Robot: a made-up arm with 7 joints. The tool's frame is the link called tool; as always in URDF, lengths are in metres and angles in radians. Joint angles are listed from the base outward.
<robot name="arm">
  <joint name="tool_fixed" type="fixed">
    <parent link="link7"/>
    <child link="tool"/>
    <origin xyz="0 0 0" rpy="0 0 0"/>
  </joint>
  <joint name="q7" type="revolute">
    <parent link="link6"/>
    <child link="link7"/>
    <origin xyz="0.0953 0 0" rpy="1.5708 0 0"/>
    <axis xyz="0 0 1"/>
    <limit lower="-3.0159" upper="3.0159"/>
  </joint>
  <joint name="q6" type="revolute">
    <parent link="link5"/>
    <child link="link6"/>
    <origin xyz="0 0 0" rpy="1.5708 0 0"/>
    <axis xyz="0 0 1"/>
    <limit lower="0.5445" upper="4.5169"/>
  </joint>
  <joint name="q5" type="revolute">
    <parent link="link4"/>
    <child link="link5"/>
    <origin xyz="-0.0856 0.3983 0" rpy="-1.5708 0 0"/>
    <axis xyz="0 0 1"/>
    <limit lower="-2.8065" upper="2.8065"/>
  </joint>
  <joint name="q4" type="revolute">
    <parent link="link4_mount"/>
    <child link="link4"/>
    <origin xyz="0.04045 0 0" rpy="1.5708 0 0"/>
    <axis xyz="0 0 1"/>
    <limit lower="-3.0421" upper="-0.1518"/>
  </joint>
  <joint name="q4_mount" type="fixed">
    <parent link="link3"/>
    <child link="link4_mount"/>
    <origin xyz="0.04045 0 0" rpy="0 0 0"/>
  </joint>
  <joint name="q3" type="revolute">
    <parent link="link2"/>
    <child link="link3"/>
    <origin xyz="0 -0.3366 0" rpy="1.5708 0 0"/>
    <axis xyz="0 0 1"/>
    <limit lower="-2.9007" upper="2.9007"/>
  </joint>
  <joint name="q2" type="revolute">
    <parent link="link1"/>
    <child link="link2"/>
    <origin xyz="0 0 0" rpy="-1.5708 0 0"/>
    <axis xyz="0 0 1"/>
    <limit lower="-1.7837" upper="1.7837"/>
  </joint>
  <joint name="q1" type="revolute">
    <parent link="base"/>
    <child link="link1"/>
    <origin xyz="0 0 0.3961" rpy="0 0 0"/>
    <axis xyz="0 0 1"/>
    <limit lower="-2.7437" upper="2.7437"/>
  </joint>
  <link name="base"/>
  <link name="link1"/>
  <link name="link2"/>
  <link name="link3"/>
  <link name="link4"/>
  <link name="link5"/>
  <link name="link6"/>
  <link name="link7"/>
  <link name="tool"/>
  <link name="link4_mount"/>
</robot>
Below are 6 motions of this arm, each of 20 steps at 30 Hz.
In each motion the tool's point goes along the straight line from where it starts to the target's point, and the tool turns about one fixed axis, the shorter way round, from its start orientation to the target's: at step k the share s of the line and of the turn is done. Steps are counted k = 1, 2, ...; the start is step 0. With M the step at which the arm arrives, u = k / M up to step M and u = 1 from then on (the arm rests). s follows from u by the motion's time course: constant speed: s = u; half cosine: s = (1 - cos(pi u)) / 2; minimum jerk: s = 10 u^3 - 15 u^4 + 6 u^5.
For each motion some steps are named. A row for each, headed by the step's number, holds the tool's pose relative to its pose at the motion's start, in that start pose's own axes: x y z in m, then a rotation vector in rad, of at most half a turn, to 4 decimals.
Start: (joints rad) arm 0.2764 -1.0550 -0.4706 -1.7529 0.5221 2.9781 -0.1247
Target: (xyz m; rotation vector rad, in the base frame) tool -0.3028 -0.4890 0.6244 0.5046 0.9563 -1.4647
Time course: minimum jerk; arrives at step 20
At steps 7, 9, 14, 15, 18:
7: 0.0118 0.0649 -0.0882 0.0446 0.2161 0.2833
9: 0.0204 0.1123 -0.1526 0.0771 0.3739 0.4901
14: 0.0420 0.2309 -0.3139 0.1587 0.7690 1.0081
15: 0.0450 0.2473 -0.3362 0.1700 0.8237 1.0798
18: 0.0497 0.2735 -0.3718 0.1880 0.9110 1.1942

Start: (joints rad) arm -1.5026 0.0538 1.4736 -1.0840 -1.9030 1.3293 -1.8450
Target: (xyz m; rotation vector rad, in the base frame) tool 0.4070 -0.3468 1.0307 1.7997 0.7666 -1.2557
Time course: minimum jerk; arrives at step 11
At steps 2, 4, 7, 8, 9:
2: 0.0024 0.0015 0.0125 0.0078 0.0125 0.0007
4: 0.0138 0.0088 0.0712 0.0446 0.0715 0.0040
7: 0.0399 0.0255 0.2063 0.1291 0.2071 0.0116
8: 0.0468 0.0298 0.2418 0.1513 0.2428 0.0136
9: 0.0513 0.0327 0.2651 0.1659 0.2662 0.0149

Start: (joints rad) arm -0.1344 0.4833 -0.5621 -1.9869 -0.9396 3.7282 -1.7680
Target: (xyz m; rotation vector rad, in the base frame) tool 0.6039 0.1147 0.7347 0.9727 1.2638 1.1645
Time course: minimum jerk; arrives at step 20
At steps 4, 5, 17, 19, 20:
4: -0.0012 0.0260 -0.0060 -0.0402 -0.0060 0.0458
5: -0.0022 0.0464 -0.0107 -0.0719 -0.0108 0.0819
17: -0.0203 0.4361 -0.1003 -0.6762 -0.1014 0.7697
19: -0.0208 0.4475 -0.1029 -0.6939 -0.1040 0.7898
20: -0.0208 0.4481 -0.1030 -0.6947 -0.1042 0.7907

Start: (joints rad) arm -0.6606 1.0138 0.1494 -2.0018 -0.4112 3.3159 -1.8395
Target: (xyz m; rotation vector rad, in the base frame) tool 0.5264 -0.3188 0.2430 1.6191 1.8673 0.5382
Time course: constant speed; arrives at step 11
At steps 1, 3, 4, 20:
1: -0.0072 0.0047 -0.0063 -0.0341 -0.0120 -0.0066
3: -0.0217 0.0141 -0.0190 -0.1024 -0.0360 -0.0198
4: -0.0289 0.0189 -0.0253 -0.1365 -0.0480 -0.0264
20: -0.0795 0.0519 -0.0696 -0.3754 -0.1320 -0.0726

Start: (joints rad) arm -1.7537 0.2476 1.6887 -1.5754 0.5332 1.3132 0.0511
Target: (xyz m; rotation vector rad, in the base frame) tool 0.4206 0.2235 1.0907 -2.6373 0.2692 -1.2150
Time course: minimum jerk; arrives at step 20
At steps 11, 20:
11: -0.0941 -0.2595 0.0392 -0.2836 0.6419 -0.1064
20: -0.1586 -0.4375 0.0660 -0.4782 1.0823 -0.1793

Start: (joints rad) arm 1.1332 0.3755 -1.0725 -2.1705 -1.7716 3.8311 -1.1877
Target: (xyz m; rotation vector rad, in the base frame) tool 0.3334 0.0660 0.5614 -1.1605 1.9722 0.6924
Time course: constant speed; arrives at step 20
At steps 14, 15, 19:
14: 0.0342 -0.0167 -0.0878 -0.2454 -0.1470 -0.4700
15: 0.0367 -0.0179 -0.0941 -0.2630 -0.1575 -0.5035
19: 0.0465 -0.0227 -0.1192 -0.3331 -0.1995 -0.6378

